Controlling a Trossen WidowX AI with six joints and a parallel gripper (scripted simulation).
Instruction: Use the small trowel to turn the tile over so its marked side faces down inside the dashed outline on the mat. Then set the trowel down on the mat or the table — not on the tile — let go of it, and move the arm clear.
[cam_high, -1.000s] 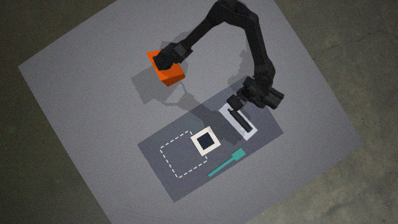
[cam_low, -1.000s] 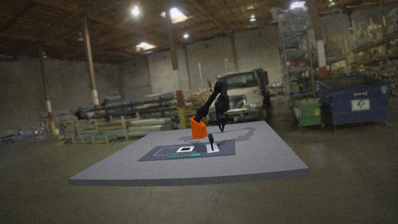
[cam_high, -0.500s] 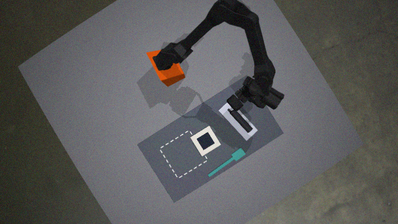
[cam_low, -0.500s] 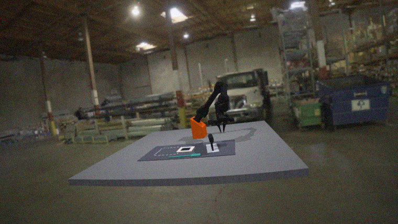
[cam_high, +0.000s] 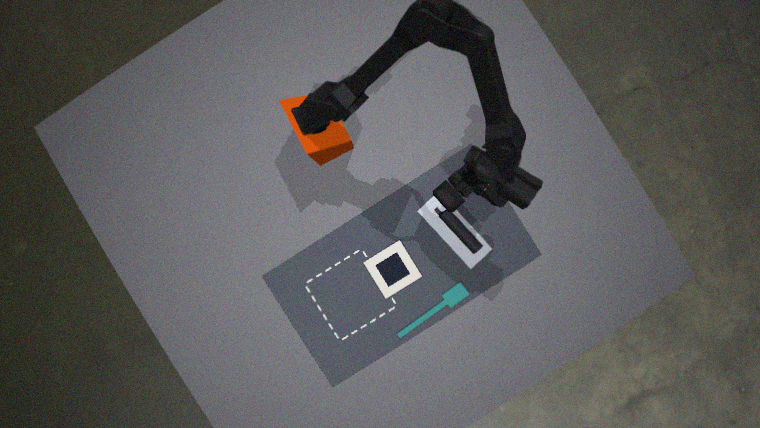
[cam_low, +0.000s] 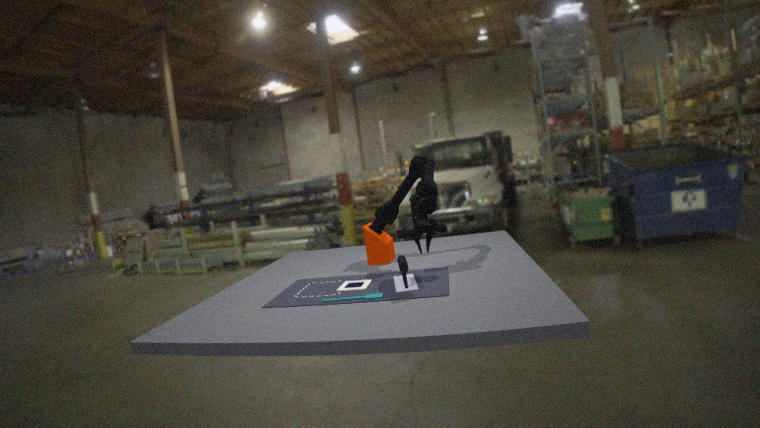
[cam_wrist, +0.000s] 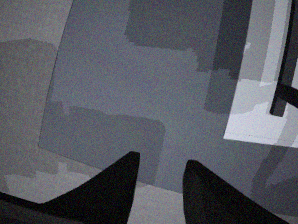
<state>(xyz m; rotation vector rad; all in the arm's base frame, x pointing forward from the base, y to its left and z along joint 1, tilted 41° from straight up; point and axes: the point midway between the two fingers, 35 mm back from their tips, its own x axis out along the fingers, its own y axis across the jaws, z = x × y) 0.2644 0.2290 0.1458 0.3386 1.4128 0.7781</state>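
Now: the dark mat 22 cm to the right of my gripper tip, 13 cm ahead of it and 10 cm below it. Also, from my gripper tip: tile: 25 cm to the right, 13 cm ahead, 8 cm below; teal trowel: 27 cm ahead, 19 cm to the right, 8 cm below.
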